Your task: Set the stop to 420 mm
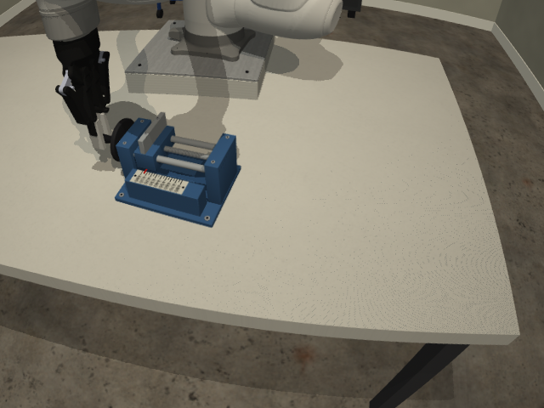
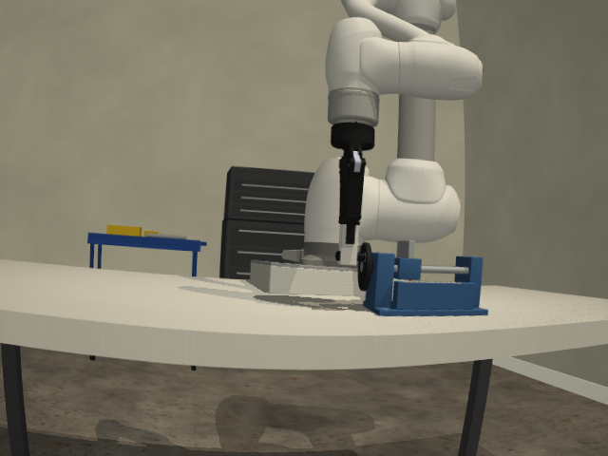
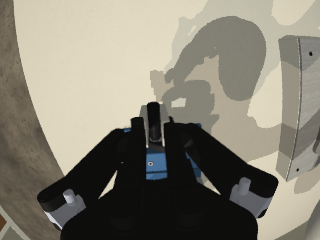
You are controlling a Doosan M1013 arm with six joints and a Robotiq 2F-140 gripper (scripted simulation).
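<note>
The stop block lies 1 cm behind my hand, 11 cm to the left of it and 2 cm below it. From my hand the other things lie so: black handwheel 2 cm to the left, 2 cm below.
</note>
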